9 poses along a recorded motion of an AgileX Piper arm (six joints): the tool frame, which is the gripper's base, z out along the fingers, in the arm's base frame.
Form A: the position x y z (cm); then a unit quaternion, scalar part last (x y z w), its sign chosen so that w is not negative.
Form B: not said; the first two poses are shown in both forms.
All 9 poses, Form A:
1: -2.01, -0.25, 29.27, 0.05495, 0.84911, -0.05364, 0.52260
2: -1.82, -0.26, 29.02, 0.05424, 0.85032, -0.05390, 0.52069
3: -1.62, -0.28, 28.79, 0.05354, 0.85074, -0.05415, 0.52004
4: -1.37, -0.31, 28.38, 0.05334, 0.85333, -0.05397, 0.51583
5: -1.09, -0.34, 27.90, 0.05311, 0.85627, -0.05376, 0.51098
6: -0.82, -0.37, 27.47, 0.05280, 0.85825, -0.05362, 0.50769
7: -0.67, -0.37, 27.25, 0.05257, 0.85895, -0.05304, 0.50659
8: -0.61, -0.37, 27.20, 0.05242, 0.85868, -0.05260, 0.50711
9: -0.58, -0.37, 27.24, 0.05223, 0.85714, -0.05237, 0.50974
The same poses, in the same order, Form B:
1: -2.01, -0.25, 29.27, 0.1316, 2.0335, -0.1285
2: -1.82, -0.26, 29.02, 0.1300, 2.0381, -0.1292
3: -1.62, -0.28, 28.79, 0.1284, 2.0396, -0.1298
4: -1.37, -0.31, 28.38, 0.1281, 2.0496, -0.1296
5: -1.09, -0.34, 27.90, 0.1278, 2.0609, -0.1294
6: -0.82, -0.37, 27.47, 0.1273, 2.0687, -0.1292
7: -0.67, -0.37, 27.25, 0.1268, 2.0713, -0.1279
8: -0.61, -0.37, 27.20, 0.1264, 2.0702, -0.1268
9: -0.58, -0.37, 27.24, 0.1258, 2.0642, -0.1261
